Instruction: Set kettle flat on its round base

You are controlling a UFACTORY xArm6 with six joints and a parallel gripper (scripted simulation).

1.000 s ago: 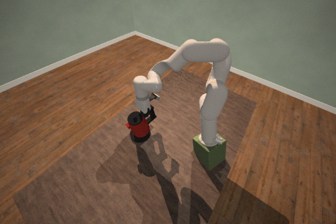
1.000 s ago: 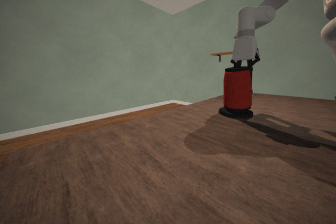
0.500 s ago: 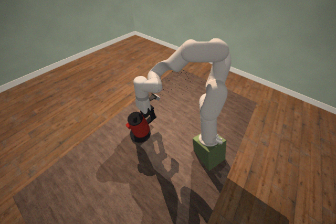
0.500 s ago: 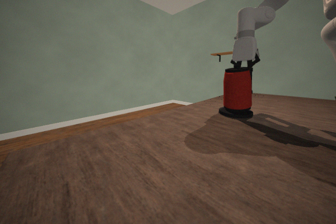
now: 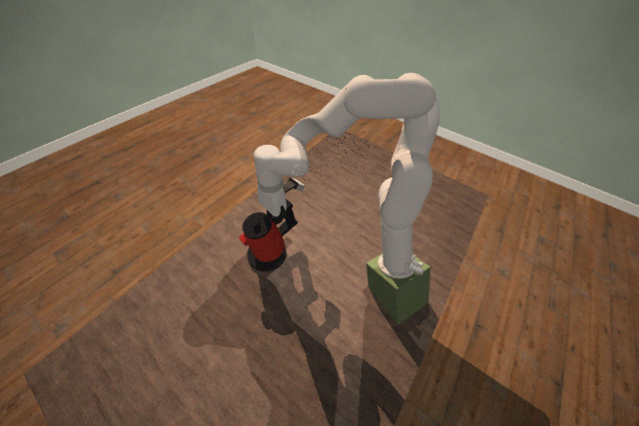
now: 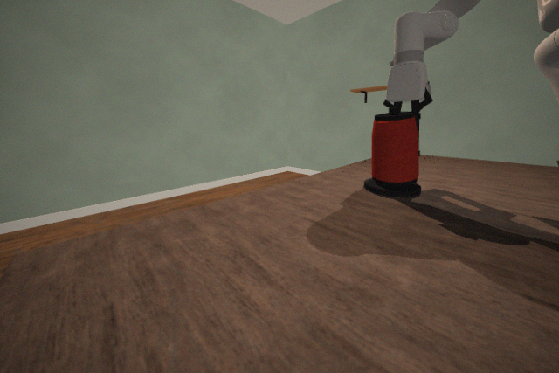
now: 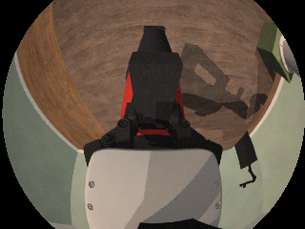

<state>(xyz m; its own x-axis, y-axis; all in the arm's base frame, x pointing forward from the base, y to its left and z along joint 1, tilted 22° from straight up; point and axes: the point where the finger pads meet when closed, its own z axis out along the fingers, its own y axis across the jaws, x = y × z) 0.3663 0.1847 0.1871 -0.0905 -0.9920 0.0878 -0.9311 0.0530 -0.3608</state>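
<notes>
The red kettle is 6 cm below my hand and 3 cm to the left of it. From my hand the other things lie so: round kettle base (18 cm below, 6 cm to the left).
</notes>
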